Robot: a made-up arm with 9 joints. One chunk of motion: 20 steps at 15 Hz.
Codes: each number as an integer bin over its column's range. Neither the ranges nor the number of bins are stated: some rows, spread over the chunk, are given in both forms.
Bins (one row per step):
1: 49 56 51 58 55 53
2: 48 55 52 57 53 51
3: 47 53 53 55 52 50
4: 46 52 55 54 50 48
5: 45 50 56 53 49 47
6: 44 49 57 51 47 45
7: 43 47 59 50 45 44
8: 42 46 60 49 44 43
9: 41 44 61 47 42 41
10: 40 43 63 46 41 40
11: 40 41 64 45 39 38
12: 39 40 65 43 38 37
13: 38 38 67 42 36 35
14: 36 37 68 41 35 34
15: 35 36 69 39 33 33
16: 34 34 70 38 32 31
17: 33 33 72 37 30 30
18: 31 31 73 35 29 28
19: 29 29 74 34 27 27
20: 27 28 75 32 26 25
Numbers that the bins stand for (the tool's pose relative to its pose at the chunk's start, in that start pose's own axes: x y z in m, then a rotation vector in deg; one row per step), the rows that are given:
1: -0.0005 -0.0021 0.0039 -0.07 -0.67 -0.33
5: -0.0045 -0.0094 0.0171 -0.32 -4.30 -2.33
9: -0.0086 -0.0167 0.0302 -0.63 -8.55 -4.33
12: -0.0106 -0.0215 0.0407 -0.83 -10.97 -5.67
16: -0.0157 -0.0288 0.0538 -1.08 -14.61 -7.67
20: -0.0227 -0.0361 0.0670 -1.38 -18.24 -9.67
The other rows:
2: -0.0015 -0.0033 0.0066 -0.12 -1.88 -1.00
3: -0.0025 -0.0058 0.0092 -0.22 -2.48 -1.33
4: -0.0035 -0.0070 0.0144 -0.27 -3.70 -2.00
6: -0.0056 -0.0106 0.0197 -0.42 -5.52 -3.00
7: -0.0066 -0.0130 0.0249 -0.47 -6.73 -3.33
8: -0.0076 -0.0142 0.0276 -0.53 -7.33 -3.67
10: -0.0096 -0.0179 0.0355 -0.68 -9.15 -4.67
11: -0.0096 -0.0203 0.0381 -0.73 -10.36 -5.33
13: -0.0116 -0.0239 0.0460 -0.88 -12.18 -6.33
14: -0.0136 -0.0252 0.0486 -0.93 -12.79 -6.67
15: -0.0146 -0.0264 0.0512 -1.03 -14.00 -7.00
17: -0.0167 -0.0300 0.0591 -1.13 -15.82 -8.00
18: -0.0187 -0.0324 0.0617 -1.23 -16.42 -8.67
19: -0.0207 -0.0348 0.0643 -1.28 -17.64 -9.00

